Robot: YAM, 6 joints.
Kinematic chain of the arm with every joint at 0, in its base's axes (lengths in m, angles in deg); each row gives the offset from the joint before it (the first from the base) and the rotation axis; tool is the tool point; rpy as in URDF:
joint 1: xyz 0 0 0.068 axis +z
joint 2: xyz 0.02 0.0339 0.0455 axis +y
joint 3: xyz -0.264 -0.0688 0 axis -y
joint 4: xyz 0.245 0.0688 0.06 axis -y
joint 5: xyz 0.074 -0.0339 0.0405 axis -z
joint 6: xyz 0.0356 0 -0.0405 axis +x
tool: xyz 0 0 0 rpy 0 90 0
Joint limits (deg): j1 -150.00..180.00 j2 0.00..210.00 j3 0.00..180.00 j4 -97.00..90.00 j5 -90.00..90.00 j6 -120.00..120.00
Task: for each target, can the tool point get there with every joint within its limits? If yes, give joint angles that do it. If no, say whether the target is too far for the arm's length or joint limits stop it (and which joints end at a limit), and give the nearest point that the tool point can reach.
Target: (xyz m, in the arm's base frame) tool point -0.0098 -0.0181 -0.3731
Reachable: no: joint limits stop it (at a limit: joint 2) | nearest point -0.0252 -0.0465 -0.3228 | short by 0.060 m
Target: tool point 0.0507 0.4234 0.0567
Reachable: yes | joints 83.09 128.06 70.95 0.46 -1.05 2.94
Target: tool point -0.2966 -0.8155 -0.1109
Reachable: no: too far | nearest point -0.2136 -0.5874 -0.0466 | short by 0.251 m
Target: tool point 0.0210 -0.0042 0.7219
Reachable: yes | joints -84.01 86.57 153.62 44.64 -35.04 95.88
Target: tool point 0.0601 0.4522 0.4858
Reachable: yes | joints 78.16 127.35 154.66 -29.56 -72.65 0.02
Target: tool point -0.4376 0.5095 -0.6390
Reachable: no: too far | nearest point -0.2948 0.3432 -0.3175 | short by 0.389 m
